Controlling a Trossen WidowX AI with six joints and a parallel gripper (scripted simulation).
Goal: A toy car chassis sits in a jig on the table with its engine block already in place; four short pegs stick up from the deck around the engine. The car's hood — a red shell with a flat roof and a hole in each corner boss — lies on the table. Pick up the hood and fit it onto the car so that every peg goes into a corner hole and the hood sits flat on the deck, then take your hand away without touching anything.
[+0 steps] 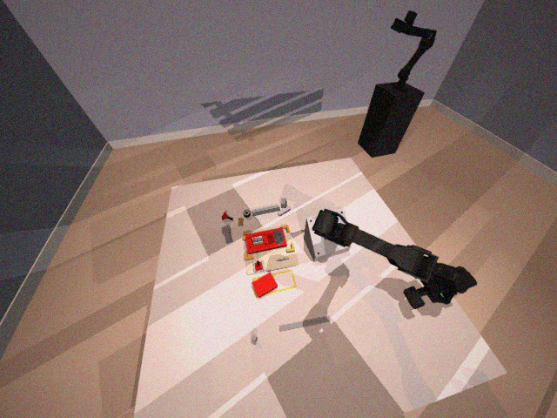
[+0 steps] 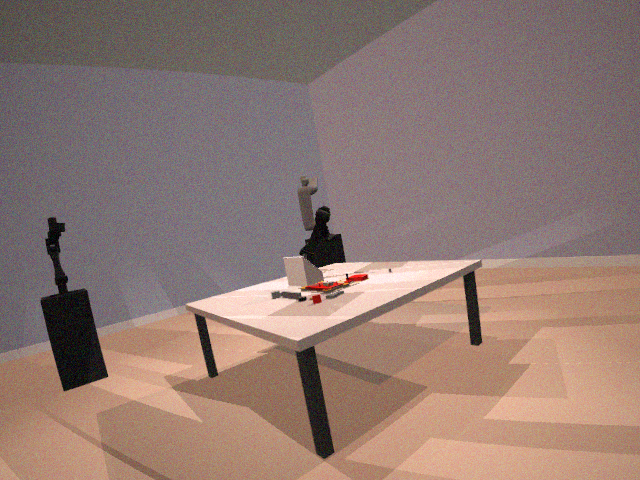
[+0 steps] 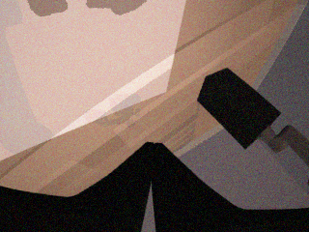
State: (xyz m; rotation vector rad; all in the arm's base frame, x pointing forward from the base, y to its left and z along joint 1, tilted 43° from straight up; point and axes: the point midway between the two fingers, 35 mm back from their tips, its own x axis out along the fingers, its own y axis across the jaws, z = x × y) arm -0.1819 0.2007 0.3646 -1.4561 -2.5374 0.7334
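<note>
The grey strip is 430 mm ahead of my gripper tip, 100 mm to the right of it and 230 mm below it. Also, from my gripper tip: grey engine block (540 mm ahead, 510 mm to the right, 200 mm below); red hood (550 mm ahead, 290 mm to the right, 210 mm below).
</note>
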